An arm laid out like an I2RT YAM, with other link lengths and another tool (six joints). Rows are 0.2 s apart.
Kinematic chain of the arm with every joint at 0, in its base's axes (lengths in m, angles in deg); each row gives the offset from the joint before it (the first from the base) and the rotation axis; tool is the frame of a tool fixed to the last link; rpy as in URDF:
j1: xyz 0 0 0.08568 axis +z
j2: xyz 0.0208 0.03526 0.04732 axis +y
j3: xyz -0.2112 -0.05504 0 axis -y
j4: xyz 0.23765 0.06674 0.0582 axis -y
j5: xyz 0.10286 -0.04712 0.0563 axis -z
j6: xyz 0.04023 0 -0.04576 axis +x
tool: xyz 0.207 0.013 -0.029 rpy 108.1 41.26 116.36
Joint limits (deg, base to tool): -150..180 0..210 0..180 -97..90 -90..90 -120..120
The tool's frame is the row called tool.
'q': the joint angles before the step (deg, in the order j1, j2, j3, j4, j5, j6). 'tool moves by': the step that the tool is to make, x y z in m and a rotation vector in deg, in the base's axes. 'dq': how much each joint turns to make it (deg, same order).
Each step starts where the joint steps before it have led.
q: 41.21, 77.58, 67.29, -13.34, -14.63, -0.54
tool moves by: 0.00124, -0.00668, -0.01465, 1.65, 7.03, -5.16
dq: -0.06, 0.13, -0.60, -1.68, 2.16, 7.68
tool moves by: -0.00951, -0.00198, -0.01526, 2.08, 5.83, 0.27
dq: -1.54, 0.00, -1.99, -0.08, -4.05, 4.08
